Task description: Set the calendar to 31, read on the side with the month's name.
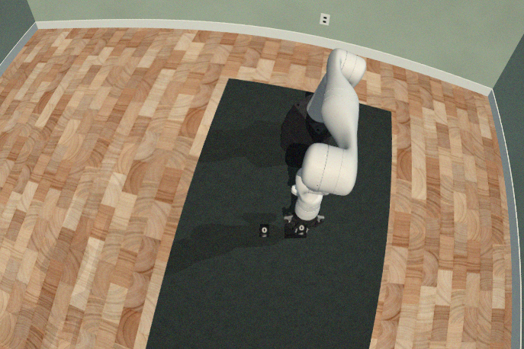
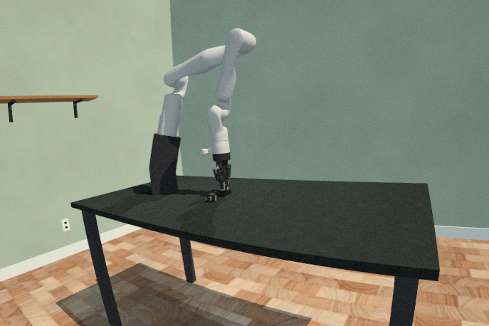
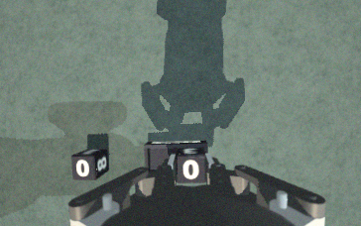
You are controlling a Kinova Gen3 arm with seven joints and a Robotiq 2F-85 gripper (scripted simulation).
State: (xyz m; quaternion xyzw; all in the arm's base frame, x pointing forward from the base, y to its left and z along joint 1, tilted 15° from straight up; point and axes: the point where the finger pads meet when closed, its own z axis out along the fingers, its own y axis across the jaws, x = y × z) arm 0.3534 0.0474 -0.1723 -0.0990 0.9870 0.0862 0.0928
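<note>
The black calendar tray is 2 cm to the right of my hand and 3 cm below it.
</note>
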